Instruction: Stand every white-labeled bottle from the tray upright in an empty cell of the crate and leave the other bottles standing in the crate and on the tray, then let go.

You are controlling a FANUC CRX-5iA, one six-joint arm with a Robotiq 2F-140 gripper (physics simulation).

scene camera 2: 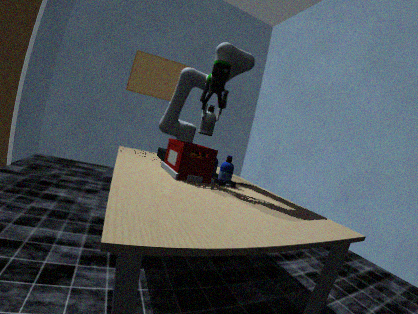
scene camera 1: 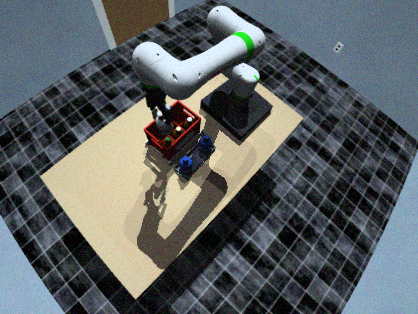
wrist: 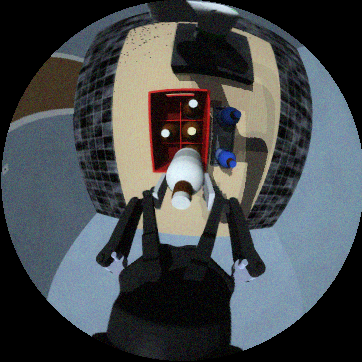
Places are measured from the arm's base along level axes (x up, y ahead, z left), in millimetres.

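Pixels of known places: gripper, fingertip midpoint: (scene camera 2: pixel 209 118) (scene camera 1: pixel 162 122) (wrist: pixel 184 179); arm's base, origin of the base link: (scene camera 1: pixel 239 97) (wrist: pixel 209 37).
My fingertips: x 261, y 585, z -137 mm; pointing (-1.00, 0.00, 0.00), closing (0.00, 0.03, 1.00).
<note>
For each thing: its top centre in the pictures, then the offset to it from my fingertips. "spot": a spot on its surface instead.
- white-labeled bottle, middle of its top: (wrist: pixel 182 198) (scene camera 1: pixel 161 112) (scene camera 2: pixel 212 105) dz +1, dx +73, dy -8 mm
- red crate, middle of its top: (wrist: pixel 177 131) (scene camera 2: pixel 191 143) (scene camera 1: pixel 172 123) dz -22, dx -148, dy -91 mm
- cream cap, middle of its top: (wrist: pixel 191 130) (scene camera 1: pixel 178 128) dz +19, dx -160, dy -91 mm
- green cap, middle of its top: (scene camera 1: pixel 167 139) dz +15, dx -160, dy -2 mm
- dark tray, surface spot: (wrist: pixel 223 137) (scene camera 1: pixel 195 159) spot: dz +173, dx -318, dy -58 mm
My gripper (scene camera 1: pixel 160 114) (scene camera 2: pixel 212 113) (wrist: pixel 184 179) is shut on a white-labeled bottle (scene camera 1: pixel 163 124) (scene camera 2: pixel 207 123) (wrist: pixel 185 169) with a brown neck and white cap, held roughly upright above the red crate (scene camera 1: pixel 156 140) (scene camera 2: pixel 192 162) (wrist: pixel 151 132). In the wrist view, crate bottles show a white cap (wrist: pixel 193 103), another white cap (wrist: pixel 165 133) and a cream cap (wrist: pixel 191 131). A green cap (scene camera 1: pixel 168 139) shows in scene camera 1. The far-left and near-left cells look empty in the wrist view; the held bottle hides part of the near row.
Two blue bottles, one (scene camera 1: pixel 205 142) (wrist: pixel 230 116) nearer the base and one (scene camera 1: pixel 186 163) (scene camera 2: pixel 226 170) (wrist: pixel 226 158) farther off, stand on the dark tray (scene camera 1: pixel 196 158) (wrist: pixel 223 137) beside the crate. The robot's black base plate (scene camera 1: pixel 260 114) (wrist: pixel 240 73) stands beyond the crate.
</note>
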